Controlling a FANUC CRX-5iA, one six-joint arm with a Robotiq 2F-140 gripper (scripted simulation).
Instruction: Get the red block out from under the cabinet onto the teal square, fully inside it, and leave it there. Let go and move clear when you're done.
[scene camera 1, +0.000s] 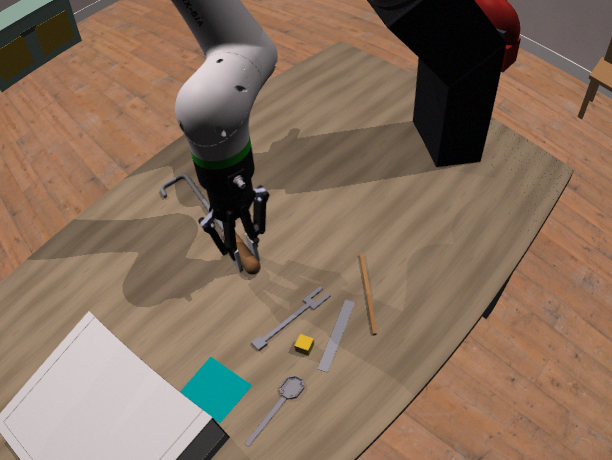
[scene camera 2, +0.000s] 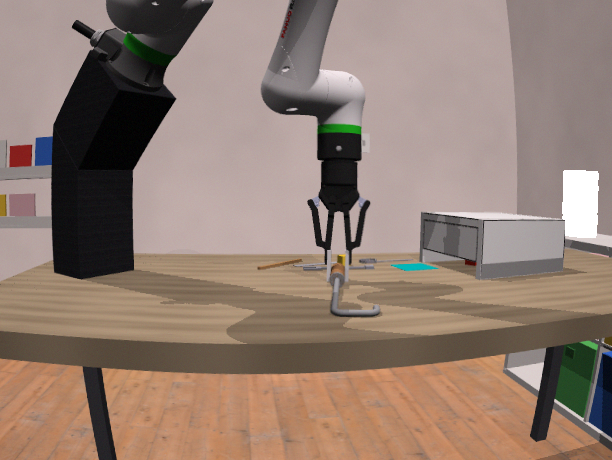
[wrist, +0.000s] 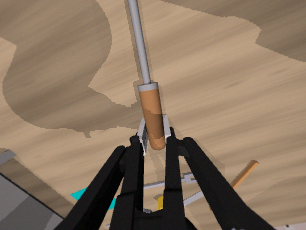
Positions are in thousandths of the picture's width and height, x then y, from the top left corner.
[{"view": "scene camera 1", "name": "my gripper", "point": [403, 571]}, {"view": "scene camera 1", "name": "grey flat bar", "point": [568, 668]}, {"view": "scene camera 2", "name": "my gripper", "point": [551, 610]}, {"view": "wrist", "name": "my gripper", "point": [508, 537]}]
